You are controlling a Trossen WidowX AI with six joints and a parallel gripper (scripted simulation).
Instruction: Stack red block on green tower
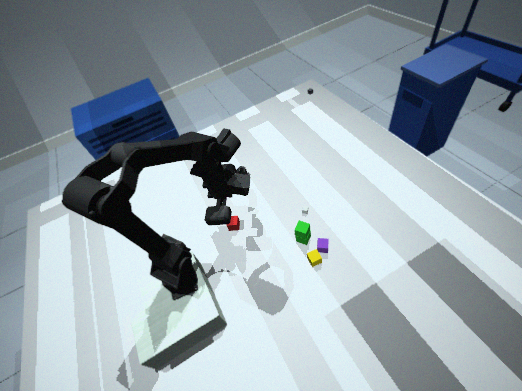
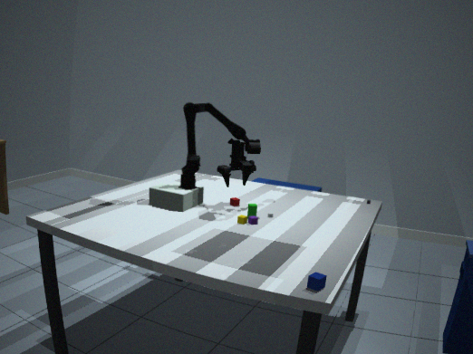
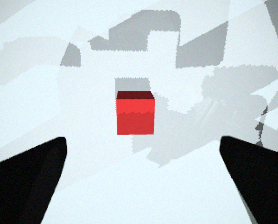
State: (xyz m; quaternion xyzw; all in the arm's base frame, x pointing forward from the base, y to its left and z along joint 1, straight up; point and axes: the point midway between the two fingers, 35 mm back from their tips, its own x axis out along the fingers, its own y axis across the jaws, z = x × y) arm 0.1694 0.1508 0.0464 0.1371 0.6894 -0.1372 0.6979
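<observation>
Right now the red block is 80 mm below my gripper tip and 10 mm to the left of it. From my gripper tip the other things lie so: blue block: 680 mm ahead, 590 mm to the right, 70 mm below; purple block: 210 mm ahead, 180 mm to the right, 80 mm below; yellow block: 200 mm to the right, 170 mm ahead, 80 mm below.
</observation>
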